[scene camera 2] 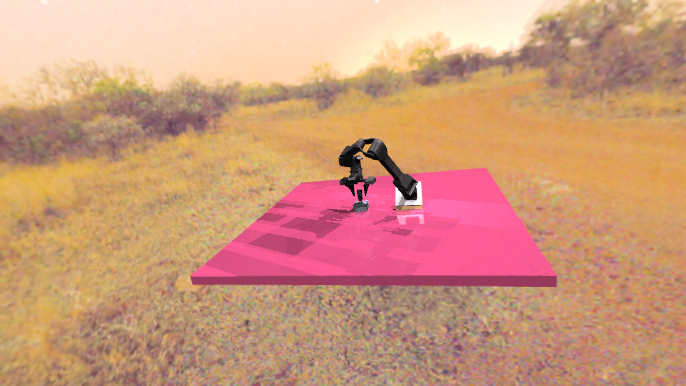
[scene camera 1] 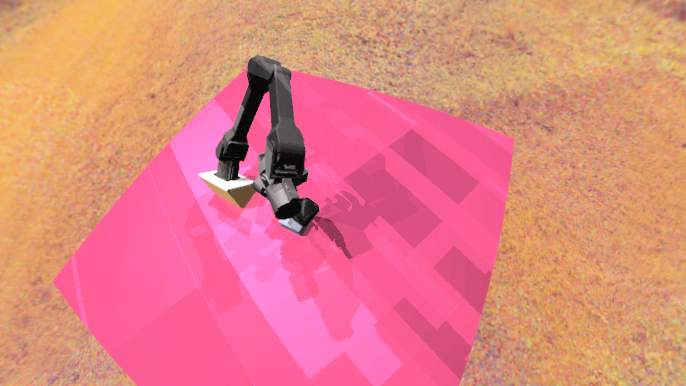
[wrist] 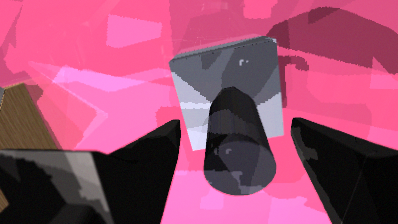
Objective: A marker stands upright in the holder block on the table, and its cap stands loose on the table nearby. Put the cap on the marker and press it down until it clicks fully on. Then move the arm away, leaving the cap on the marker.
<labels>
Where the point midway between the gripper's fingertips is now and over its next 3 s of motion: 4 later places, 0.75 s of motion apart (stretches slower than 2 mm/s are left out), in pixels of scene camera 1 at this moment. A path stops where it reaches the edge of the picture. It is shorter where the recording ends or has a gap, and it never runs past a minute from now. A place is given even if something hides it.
My gripper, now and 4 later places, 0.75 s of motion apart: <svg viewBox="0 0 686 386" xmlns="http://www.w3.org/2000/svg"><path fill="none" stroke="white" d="M291 211L285 199L284 200L286 204L282 194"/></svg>
</labels>
